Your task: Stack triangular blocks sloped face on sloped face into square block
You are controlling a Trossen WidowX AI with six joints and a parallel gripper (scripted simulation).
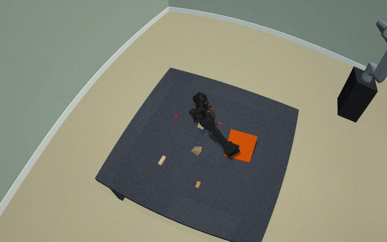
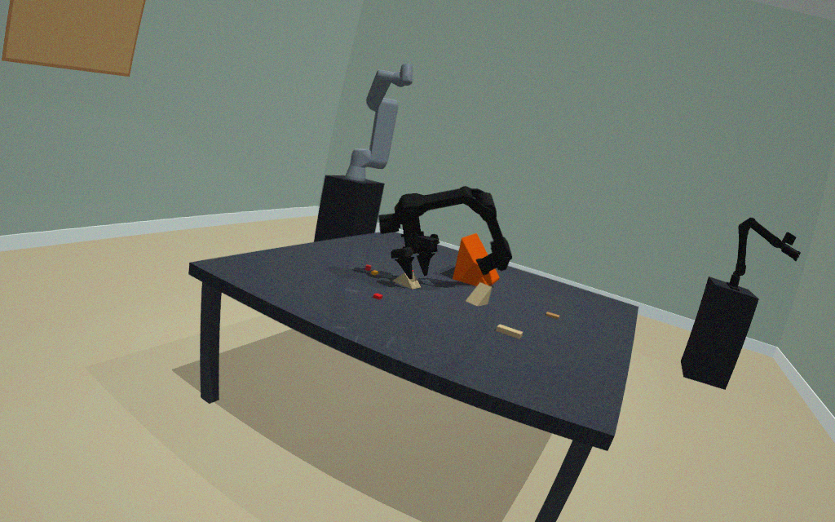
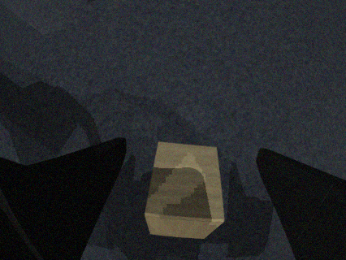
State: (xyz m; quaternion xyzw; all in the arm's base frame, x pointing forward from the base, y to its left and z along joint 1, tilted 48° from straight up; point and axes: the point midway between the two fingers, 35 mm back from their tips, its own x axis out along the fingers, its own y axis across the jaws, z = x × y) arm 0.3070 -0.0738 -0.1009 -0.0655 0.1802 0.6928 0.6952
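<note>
Now: the tan triangular block 1 cm behind my gripper tip, 4 cm to the right of it and 2 cm below it. The rest, counted from my gripper tip: orange piece (16 cm to the right, 3 cm below).
</note>
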